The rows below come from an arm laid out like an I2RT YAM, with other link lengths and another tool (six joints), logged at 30 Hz.
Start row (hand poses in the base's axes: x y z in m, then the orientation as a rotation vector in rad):
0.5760, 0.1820, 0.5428, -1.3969, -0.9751, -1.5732
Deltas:
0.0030, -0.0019, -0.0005, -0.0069, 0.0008, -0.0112
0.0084, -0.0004, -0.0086, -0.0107, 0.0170, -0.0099
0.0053, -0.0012, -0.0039, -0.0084, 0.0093, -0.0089
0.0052, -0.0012, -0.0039, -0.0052, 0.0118, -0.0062
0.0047, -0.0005, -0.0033, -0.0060, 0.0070, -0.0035
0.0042, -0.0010, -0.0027, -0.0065, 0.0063, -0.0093
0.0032, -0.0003, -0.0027, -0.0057, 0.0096, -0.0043
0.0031, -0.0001, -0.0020, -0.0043, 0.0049, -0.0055
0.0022, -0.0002, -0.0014, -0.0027, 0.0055, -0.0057
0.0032, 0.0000, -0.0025, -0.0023, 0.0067, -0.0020
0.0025, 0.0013, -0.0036, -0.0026, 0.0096, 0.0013
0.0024, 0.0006, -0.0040, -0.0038, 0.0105, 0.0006
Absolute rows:
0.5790, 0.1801, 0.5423, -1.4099, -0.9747, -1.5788
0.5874, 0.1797, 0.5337, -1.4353, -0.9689, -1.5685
0.5927, 0.1785, 0.5298, -1.4533, -0.9660, -1.5646
0.5979, 0.1773, 0.5259, -1.4689, -0.9602, -1.5574
0.6026, 0.1768, 0.5226, -1.4800, -0.9595, -1.5522
0.6068, 0.1758, 0.5199, -1.4950, -0.9561, -1.5515
0.6100, 0.1755, 0.5172, -1.5081, -0.9531, -1.5445
0.6131, 0.1754, 0.5152, -1.5180, -0.9508, -1.5429
0.6153, 0.1752, 0.5138, -1.5273, -0.9466, -1.5413
0.6185, 0.1752, 0.5113, -1.5345, -0.9436, -1.5361
0.6210, 0.1765, 0.5077, -1.5415, -0.9413, -1.5259
0.6234, 0.1771, 0.5037, -1.5503, -0.9391, -1.5150

